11 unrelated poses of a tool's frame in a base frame.
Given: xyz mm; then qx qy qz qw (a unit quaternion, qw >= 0).
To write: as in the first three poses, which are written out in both.
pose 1, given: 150.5 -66.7 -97.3 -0.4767 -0.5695 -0.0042 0.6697
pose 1, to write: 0.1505 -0.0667 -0.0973 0.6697 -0.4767 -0.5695 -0.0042
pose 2, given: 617.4 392.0 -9.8 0.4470 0.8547 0.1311 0.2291
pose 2, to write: 0.6174 0.3920 -0.0098 0.2291 0.4470 0.8547 0.1311
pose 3, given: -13.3 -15.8 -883.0 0.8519 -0.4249 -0.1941 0.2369
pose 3, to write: -0.0133 -0.0158 -0.8830 0.2369 0.8519 -0.4249 -0.1941
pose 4, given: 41.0 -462.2 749.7 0.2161 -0.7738 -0.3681 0.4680
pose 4, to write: 0.0410 -0.4622 0.7497 0.4680 0.2161 -0.7738 -0.3681
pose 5, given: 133.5 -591.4 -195.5 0.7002 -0.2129 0.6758 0.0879
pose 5, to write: 0.1335 -0.5914 -0.1955 0.0879 0.7002 -0.2129 0.6758
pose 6, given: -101.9 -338.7 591.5 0.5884 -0.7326 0.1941 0.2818
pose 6, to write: -0.1019 -0.3387 0.5915 0.2818 0.5884 -0.7326 0.1941
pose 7, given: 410.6 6.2 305.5 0.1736 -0.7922 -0.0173 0.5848
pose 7, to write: 0.4106 0.0062 0.3055 0.5848 0.1736 -0.7922 -0.0173
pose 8, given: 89.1 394.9 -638.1 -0.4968 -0.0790 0.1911 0.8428
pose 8, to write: 0.0891 0.3949 -0.6381 0.8428 -0.4968 -0.0790 0.1911
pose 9, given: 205.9 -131.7 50.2 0.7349 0.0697 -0.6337 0.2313
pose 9, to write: 0.2059 -0.1317 0.0502 0.2313 0.7349 0.0697 -0.6337
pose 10, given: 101.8 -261.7 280.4 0.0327 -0.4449 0.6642 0.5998
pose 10, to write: 0.1018 -0.2617 0.2804 0.5998 0.0327 -0.4449 0.6642
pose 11, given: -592.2 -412.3 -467.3 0.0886 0.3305 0.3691 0.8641
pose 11, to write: -0.5922 -0.4123 -0.4673 0.8641 0.0886 0.3305 0.3691
